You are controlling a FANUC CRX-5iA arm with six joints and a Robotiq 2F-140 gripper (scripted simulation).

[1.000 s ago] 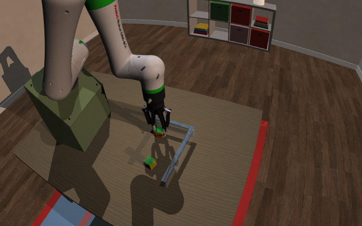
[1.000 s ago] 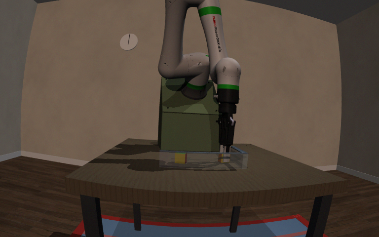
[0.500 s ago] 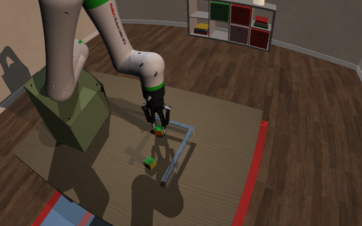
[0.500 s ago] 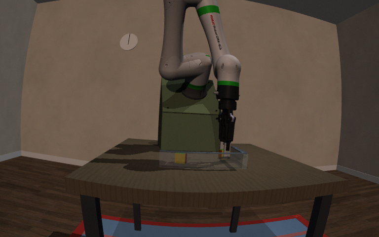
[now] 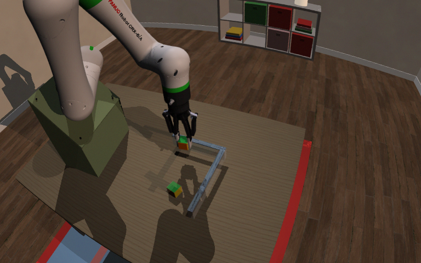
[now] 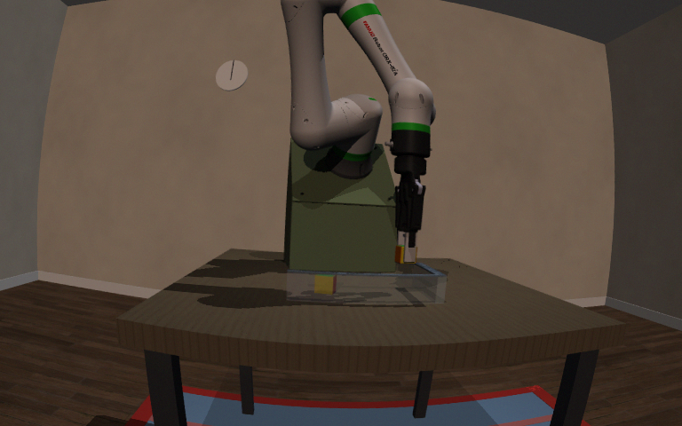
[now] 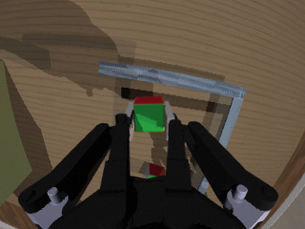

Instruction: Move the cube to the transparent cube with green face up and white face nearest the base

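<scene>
My hand is 9 cm short of the transparent target cube, 16 cm to the left of it and 9 cm above it. Also, from my hand: see-through wall 17 cm ahead, 5 cm to the right, 6 cm below.
</scene>
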